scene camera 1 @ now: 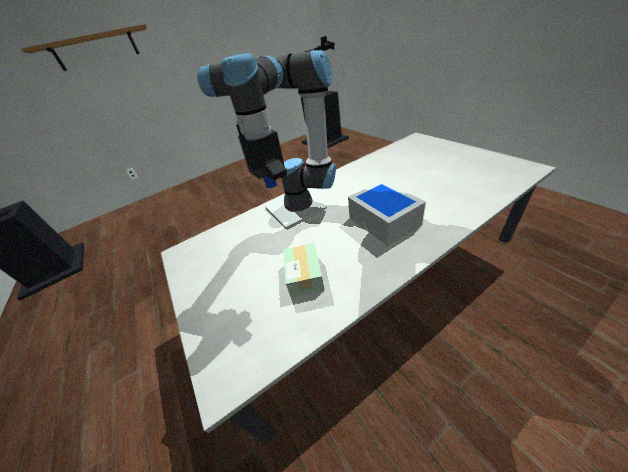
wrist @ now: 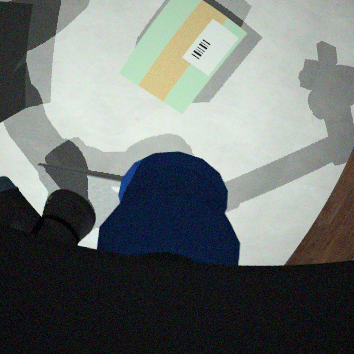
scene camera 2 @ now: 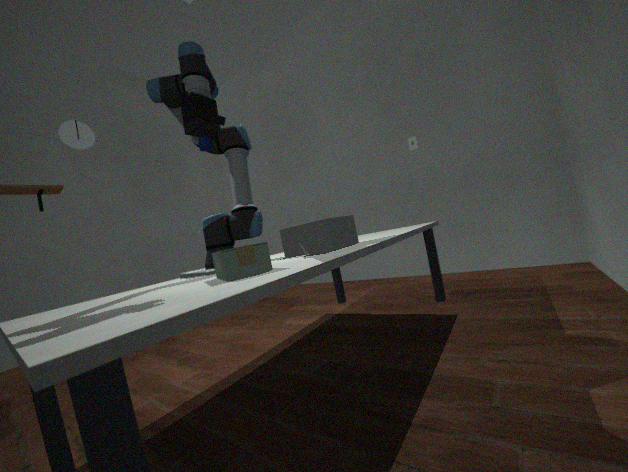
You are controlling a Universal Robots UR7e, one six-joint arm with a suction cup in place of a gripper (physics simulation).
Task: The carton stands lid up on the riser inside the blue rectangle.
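Where they show: hand, its tool point: (scene camera 1: 271, 185) (wrist: 172, 202) (scene camera 2: 205, 149); arm's base, origin of its link: (scene camera 1: 298, 202) (wrist: 70, 211).
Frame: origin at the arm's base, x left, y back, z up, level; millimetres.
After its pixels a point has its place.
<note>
The carton (scene camera 1: 303, 263) @(x -258, y -433, z 63 mm) (scene camera 2: 243, 261) @(x -310, y -490, z 24 mm) (wrist: 172, 60) @(x -247, y -400, z 63 mm) is pale green with an orange tape strip and a white barcode label on its upward face. It stands upright on the table, apart from the riser. The riser (scene camera 1: 406, 223) @(x 172, y -545, z 49 mm) (scene camera 2: 319, 236) @(x 79, y -489, z 45 mm) is a grey block farther along the table. The blue rectangle (scene camera 1: 386, 199) @(x 189, y -426, z 105 mm) is on the riser's top, and no carton stands on it. My gripper, a dark blue suction cup (scene camera 1: 270, 183) (scene camera 2: 205, 144) (wrist: 175, 190), hangs high above the table, apart from the carton, with nothing on it. The cup hides part of the table in the wrist view.
A thin pale plate (scene camera 1: 283, 215) @(x -117, y -36, z 1 mm) (scene camera 2: 195, 273) @(x -150, y -14, z -2 mm) lies on the table (scene camera 1: 253, 375) @(x -582, y -615, z -16 mm) beside the arm's base. Dark stands (scene camera 1: 30, 253) are on the floor around the table. A wooden shelf (scene camera 1: 86, 39) is on the wall. The arm casts shadows across the table.
</note>
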